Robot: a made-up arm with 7 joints.
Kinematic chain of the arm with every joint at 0, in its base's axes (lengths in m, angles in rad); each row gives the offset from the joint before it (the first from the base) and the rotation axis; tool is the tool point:
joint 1: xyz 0 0 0 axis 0 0.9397 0.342
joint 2: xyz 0 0 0 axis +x
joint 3: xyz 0 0 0 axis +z
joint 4: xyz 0.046 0 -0.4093 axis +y
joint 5: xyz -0.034 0 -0.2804 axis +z
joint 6: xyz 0 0 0 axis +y
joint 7: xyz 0 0 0 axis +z
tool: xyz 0 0 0
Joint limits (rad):
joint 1: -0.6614..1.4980
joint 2: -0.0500..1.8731
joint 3: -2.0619..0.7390
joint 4: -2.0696..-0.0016
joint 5: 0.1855..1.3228
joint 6: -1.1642..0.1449
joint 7: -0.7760..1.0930
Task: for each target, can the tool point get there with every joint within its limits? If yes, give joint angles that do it. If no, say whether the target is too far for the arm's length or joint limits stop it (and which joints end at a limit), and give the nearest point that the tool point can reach.
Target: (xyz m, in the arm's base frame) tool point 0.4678 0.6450 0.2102
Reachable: no: too far | nearest point 0.3432 0.5468 0.1416 | short by 0.173 m
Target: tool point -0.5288 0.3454 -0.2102
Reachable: yes | joints 1.0641 1.0867 -1.4854 -0.8199 0.5645 -0.9305 -0.3477
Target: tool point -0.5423 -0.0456 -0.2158
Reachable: yes | joints 1.1826 0.7156 -1.6723 -1.3908 1.0480 -0.9725 0.9077
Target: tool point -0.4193 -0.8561 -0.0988
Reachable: no: too far | nearest point -0.3851 -0.4645 -0.0864 | short by 0.393 m
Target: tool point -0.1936 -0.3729 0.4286
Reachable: no: joint limits stop it (at a limit: joint 1, joint 3, joint 4) | nearest point -0.2568 -0.3495 0.0081 | short by 0.426 m
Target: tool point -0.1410 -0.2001 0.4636
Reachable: no: joint limits stop it (at a limit: joint 1, joint 2, joint 3, joint 4) | nearest point 0.0612 0.1954 0.3825 | short by 0.452 m
